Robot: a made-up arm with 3 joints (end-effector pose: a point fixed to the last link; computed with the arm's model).
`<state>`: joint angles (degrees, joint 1 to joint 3).
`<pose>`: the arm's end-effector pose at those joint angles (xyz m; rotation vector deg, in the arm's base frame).
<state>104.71 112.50 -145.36</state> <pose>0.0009 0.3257 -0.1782 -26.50 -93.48 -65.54</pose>
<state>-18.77 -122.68 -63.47</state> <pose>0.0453 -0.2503 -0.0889 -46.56 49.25 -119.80</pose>
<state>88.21 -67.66 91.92</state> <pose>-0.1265 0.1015 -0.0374 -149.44 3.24 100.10</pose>
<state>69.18 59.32 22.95</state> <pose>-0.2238 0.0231 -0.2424 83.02 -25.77 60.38</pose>
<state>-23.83 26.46 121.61</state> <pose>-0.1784 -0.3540 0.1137 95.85 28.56 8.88</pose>
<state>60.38 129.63 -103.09</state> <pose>-0.0154 0.0609 -0.3457 -22.50 -130.03 18.89</pose>
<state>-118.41 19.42 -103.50</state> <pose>-0.2054 -0.1087 0.4610 136.45 -3.24 -24.79</pose>
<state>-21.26 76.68 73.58</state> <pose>-0.1398 -0.3730 0.1274 44.07 58.21 53.49</pose>
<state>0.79 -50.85 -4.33</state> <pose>-0.0803 -0.0800 -0.0854 -3.30 2.27 -50.81</pose>
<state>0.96 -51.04 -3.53</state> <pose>-0.0799 -0.0796 -0.0844 -2.40 2.00 -51.00</pose>
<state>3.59 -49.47 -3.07</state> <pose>-0.0844 -0.0714 -0.0872 0.49 2.87 -49.39</pose>
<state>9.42 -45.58 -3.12</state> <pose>-0.0954 -0.0531 -0.0937 5.96 4.98 -45.33</pose>
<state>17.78 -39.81 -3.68</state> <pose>-0.1116 -0.0270 -0.1009 13.53 7.43 -39.21</pose>
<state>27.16 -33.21 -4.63</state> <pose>-0.1297 0.0019 -0.1059 21.89 9.15 -32.14</pose>
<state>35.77 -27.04 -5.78</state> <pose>-0.1460 0.0280 -0.1081 29.43 9.70 -25.57</pose>
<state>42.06 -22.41 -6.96</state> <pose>-0.1578 0.0470 -0.1088 34.65 9.44 -20.71</pose>
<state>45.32 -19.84 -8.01</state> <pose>-0.1642 0.0571 -0.1094 36.93 9.06 -18.04</pose>
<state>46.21 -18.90 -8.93</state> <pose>-0.1665 0.0603 -0.1103 36.94 8.90 -17.05</pose>
